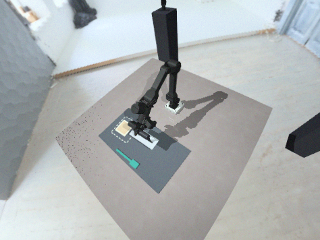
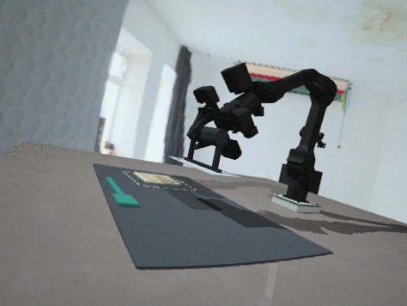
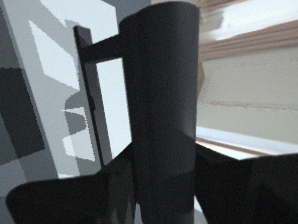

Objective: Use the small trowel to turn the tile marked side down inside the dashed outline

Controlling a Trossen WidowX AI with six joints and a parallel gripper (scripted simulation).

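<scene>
My gripper tip is now 10 mm to the left of the dark mat and 150 mm above it. The rest, counted from my gripper tip: teal trowel 140 mm ahead, 130 mm below; cream tile 10 mm behind, 210 mm to the right, 130 mm below.
</scene>
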